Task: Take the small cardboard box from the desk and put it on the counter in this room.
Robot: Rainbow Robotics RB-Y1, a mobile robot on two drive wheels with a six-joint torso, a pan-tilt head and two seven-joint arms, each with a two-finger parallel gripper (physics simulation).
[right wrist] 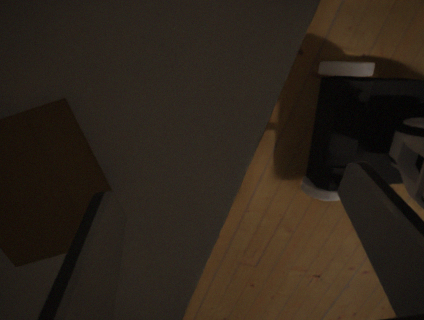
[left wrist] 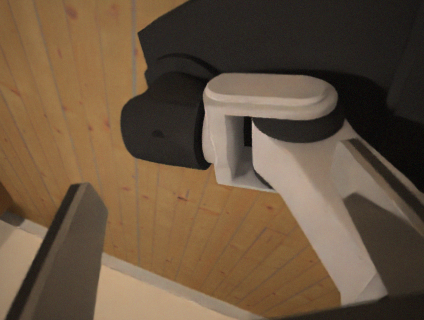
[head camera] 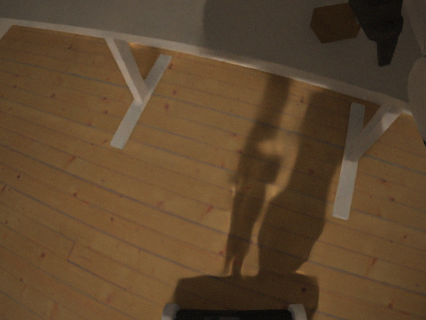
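Seen in the pictures: left gripper, between the fingertips: [left wrist: 215, 176]; right gripper, between the fingertips: [right wrist: 231, 191] [head camera: 372, 41]; robot's base, origin of its link: [right wrist: 322, 126].
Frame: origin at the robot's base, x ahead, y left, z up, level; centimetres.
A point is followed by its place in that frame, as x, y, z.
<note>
The small brown cardboard box [head camera: 334, 23] {67.6, -20.9, 100.2} [right wrist: 47, 185] {68.9, -23.6, 100.2} lies on the grey desk [head camera: 125, 20] {76.9, 25.5, 95.2} [right wrist: 175, 100] {61.7, -27.6, 95.1}, at the top right in the head view and the left in the right wrist view. My right gripper [head camera: 385, 61] [right wrist: 231, 191] {58.8, -25.1, 103.9} is open and empty, over the desk just right of the box in the head view. In the right wrist view one finger overlaps the box's lower right corner, and the box is not between the fingers. My left gripper [left wrist: 215, 176] {-25.2, 22.3, 58.4} is open and empty, with floor and my own arm behind it. The counter does not show.
The desk's white feet [head camera: 127, 122] [head camera: 344, 192] stand on the wooden floor [head camera: 165, 200] {59.1, 34.2, 0.2}. My black base [head camera: 232, 314] {7.0, 0.5, 18.2} [right wrist: 360, 105] {-2.1, -13.8, 21.2} is at the bottom of the head view. In the left wrist view a pale wall [left wrist: 130, 300] {-128.7, -179.2, 25.2} with a skirting board [left wrist: 150, 279] {-121.2, -180.4, 5.7} shows at the lower left.
</note>
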